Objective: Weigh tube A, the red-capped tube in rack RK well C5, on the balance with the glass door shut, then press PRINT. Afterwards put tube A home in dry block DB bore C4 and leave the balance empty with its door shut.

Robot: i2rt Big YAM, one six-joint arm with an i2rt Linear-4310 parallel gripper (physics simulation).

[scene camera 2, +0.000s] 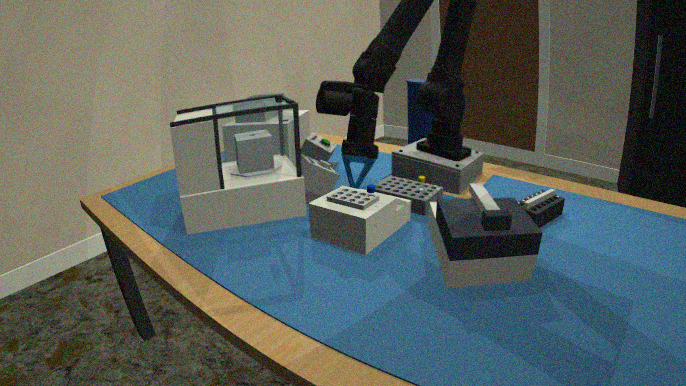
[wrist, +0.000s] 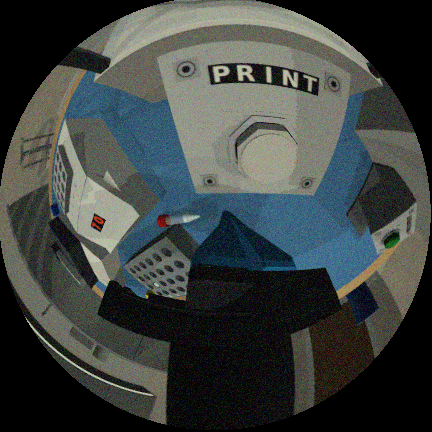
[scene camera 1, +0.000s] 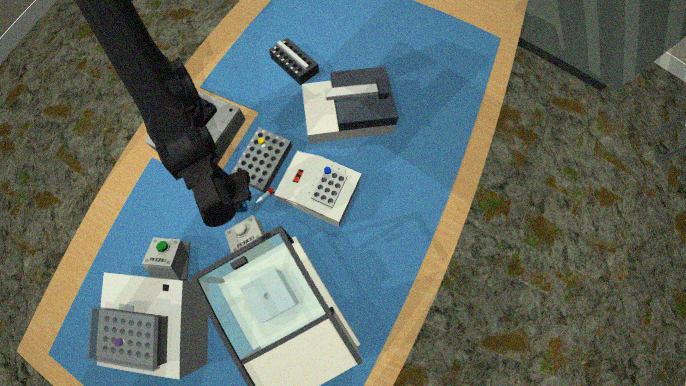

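Seen in the pictures: gripper, fingertip midpoint: (wrist: 224,216) (scene camera 1: 246,208); arm's base at its link origin: (scene camera 2: 444,152).
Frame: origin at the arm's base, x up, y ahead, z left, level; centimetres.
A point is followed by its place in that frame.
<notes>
My gripper (scene camera 1: 243,205) {x -5.0, y 22.8, z -9.3 cm} (scene camera 2: 356,185) {x -5.0, y 22.8, z -9.3 cm} (wrist: 224,216) {x -5.0, y 22.8, z -9.3 cm} is shut and empty, low over the mat beside the PRINT box. Red-capped tube A (scene camera 1: 264,196) {x -4.8, y 24.8, z -4.8 cm} (wrist: 177,219) {x -4.8, y 24.7, z -4.9 cm} lies on its side on the mat, apart from the fingertips, between the grey rack (scene camera 1: 276,166) {x -3.8, y 23.6, z 2.1 cm} (scene camera 2: 434,201) {x -4.4, y 19.0, z 8.3 cm} (wrist: 183,241) {x -4.2, y 22.5, z -4.3 cm} and the PRINT box (scene camera 1: 253,228) {x 0.8, y 28.5, z -12.2 cm} (wrist: 200,125) {x 0.9, y 28.7, z -12.2 cm}. In the wrist view its cap points left; scene camera 2 does not show it. The white dry block (scene camera 1: 300,192) {x 0.1, y 32.5, z -0.9 cm} (scene camera 2: 336,226) {x -2.3, y 41.6, z 3.5 cm} holds a blue-capped tube. The balance (scene camera 1: 300,350) {x 14.6, y 48.8, z -24.3 cm} (scene camera 2: 245,206) {x -2.1, y 46.8, z -14.5 cm} has a grey holder (scene camera 1: 267,295) (scene camera 2: 254,152) inside with no tube visible. I cannot tell whether its door is shut.
A green-button box (scene camera 1: 162,256) {x 1.4, y 15.2, z -27.9 cm} (scene camera 2: 318,145) {x 0.8, y 16.7, z -25.7 cm} and a white machine (scene camera 1: 172,325) {x 7.6, y 27.4, z -35.6 cm} with a purple-capped tube stand beside the balance. A dark-lidded machine (scene camera 1: 319,112) {x -1.3, y 25.3, z 17.4 cm} (scene camera 2: 490,272) {x -3.8, y 37.5, z 28.9 cm} and a black rack (scene camera 1: 302,75) {x -2.5, y 15.4, z 25.0 cm} (scene camera 2: 547,212) {x -3.3, y 11.8, z 31.4 cm} stand beyond the grey rack, which holds a yellow-capped tube.
</notes>
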